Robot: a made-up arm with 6 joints. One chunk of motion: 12 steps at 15 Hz.
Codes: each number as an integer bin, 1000 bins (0 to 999) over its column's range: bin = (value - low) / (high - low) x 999, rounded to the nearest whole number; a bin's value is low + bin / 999 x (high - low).
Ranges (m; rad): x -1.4..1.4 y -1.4..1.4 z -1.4..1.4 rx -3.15..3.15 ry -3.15..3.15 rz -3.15..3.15
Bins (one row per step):
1: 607 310 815 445 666 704
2: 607 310 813 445 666 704
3: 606 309 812 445 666 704
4: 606 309 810 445 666 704
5: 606 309 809 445 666 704
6: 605 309 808 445 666 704
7: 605 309 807 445 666 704
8: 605 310 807 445 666 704
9: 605 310 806 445 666 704
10: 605 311 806 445 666 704
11: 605 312 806 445 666 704
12: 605 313 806 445 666 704
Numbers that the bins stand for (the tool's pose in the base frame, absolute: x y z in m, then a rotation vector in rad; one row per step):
1: 0.3013 -0.5311 0.8843 -0.3437 1.0500 1.2896
2: 0.3013 -0.5311 0.8787 -0.3437 1.0500 1.2896
3: 0.2985 -0.5339 0.8759 -0.3437 1.0500 1.2896
4: 0.2985 -0.5339 0.8703 -0.3437 1.0500 1.2896
5: 0.2985 -0.5339 0.8675 -0.3437 1.0500 1.2896
6: 0.2957 -0.5339 0.8647 -0.3437 1.0500 1.2896
7: 0.2957 -0.5339 0.8619 -0.3437 1.0500 1.2896
8: 0.2957 -0.5311 0.8619 -0.3437 1.0500 1.2896
9: 0.2957 -0.5311 0.8591 -0.3437 1.0500 1.2896
10: 0.2957 -0.5283 0.8591 -0.3437 1.0500 1.2896
11: 0.2957 -0.5255 0.8591 -0.3437 1.0500 1.2896
12: 0.2957 -0.5227 0.8591 -0.3437 1.0500 1.2896

